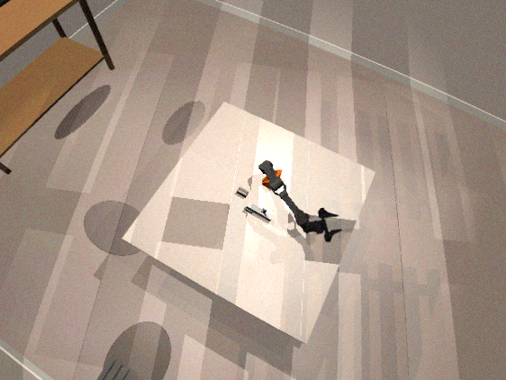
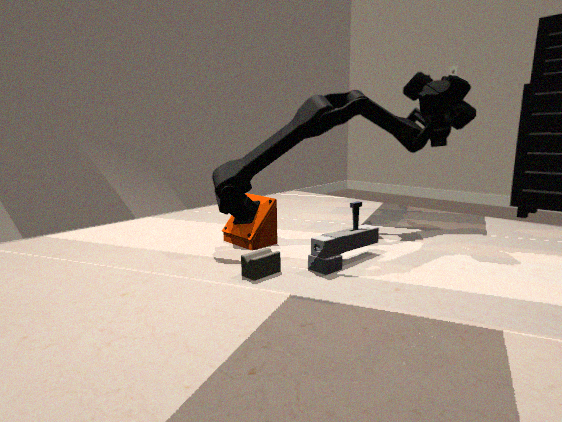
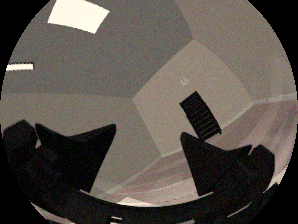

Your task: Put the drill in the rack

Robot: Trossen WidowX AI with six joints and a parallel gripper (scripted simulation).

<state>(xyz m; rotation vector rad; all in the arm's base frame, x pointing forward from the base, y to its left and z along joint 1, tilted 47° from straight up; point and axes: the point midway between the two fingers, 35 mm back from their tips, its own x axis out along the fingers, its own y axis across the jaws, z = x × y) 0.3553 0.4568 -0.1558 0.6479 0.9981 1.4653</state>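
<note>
Now: gripper tip 2 cm past the dark key, 42 cm to the left of it and 29 cm above it. From my gripper tip the other things lie so: drill (3 cm behind, 47 cm to the right, 33 cm below); grey rack (12 cm behind, 61 cm to the right, 36 cm below).
</note>
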